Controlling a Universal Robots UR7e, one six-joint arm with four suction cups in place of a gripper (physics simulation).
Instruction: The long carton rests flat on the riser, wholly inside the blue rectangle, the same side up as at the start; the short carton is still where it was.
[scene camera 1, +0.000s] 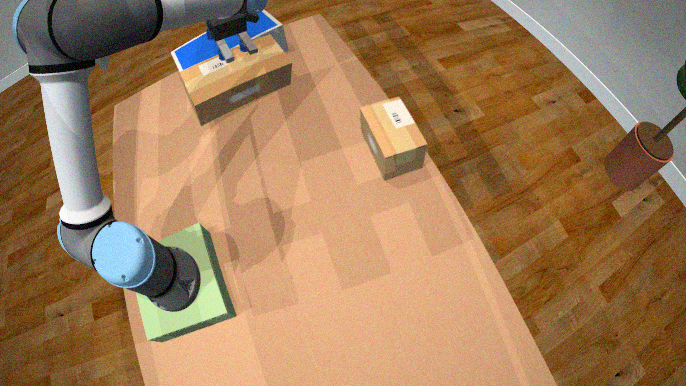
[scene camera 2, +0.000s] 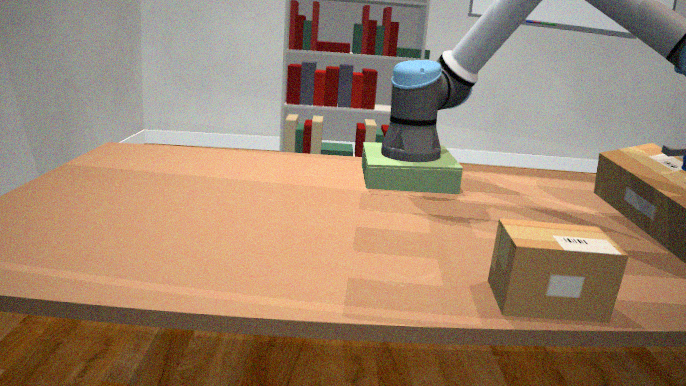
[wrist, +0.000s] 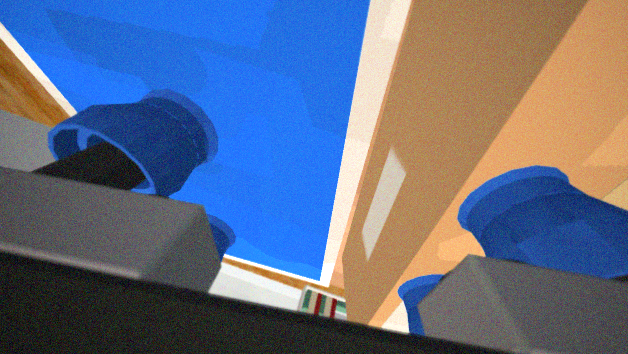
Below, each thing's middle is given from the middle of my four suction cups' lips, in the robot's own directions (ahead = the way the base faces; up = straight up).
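Riser (scene camera 1: 198, 49): 90 mm to the left of my suction cup, 10 mm behind it, 100 mm below it. Also counted from my suction cup: long carton (scene camera 2: 636, 181), 110 mm to the right, 30 mm behind, 70 mm below; short carton (scene camera 2: 543, 270), 230 mm ahead, 530 mm to the right, 100 mm below.
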